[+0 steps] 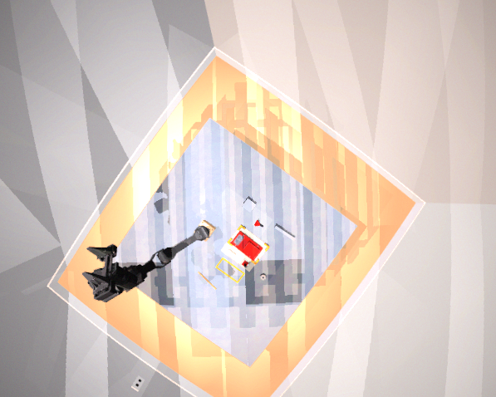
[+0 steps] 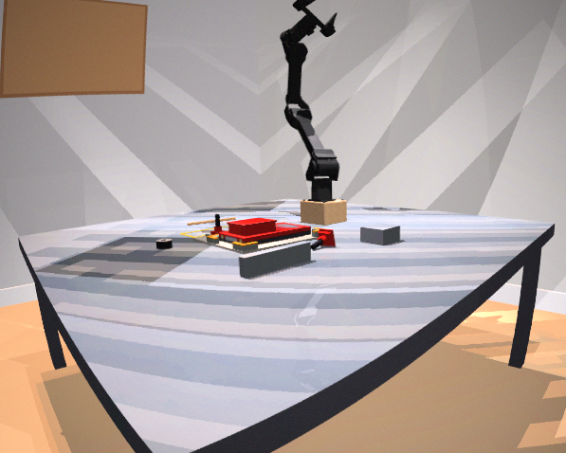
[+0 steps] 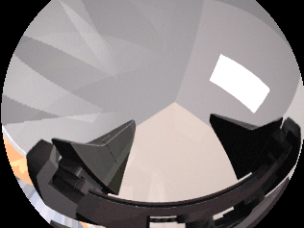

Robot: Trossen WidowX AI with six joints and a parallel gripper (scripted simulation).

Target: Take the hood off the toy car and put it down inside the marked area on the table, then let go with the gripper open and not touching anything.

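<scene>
My gripper tip is 530 mm short of the hood, 110 mm to the right of it and 760 mm above it. The rest, counted from my gripper tip: black wheel (700 mm ahead, 30 mm to the right, 790 mm below); then long grey bar (670 mm ahead, 320 mm to the left, 780 mm below); then thin wooden stick (370 mm ahead, 240 mm to the right, 790 mm below).
</scene>
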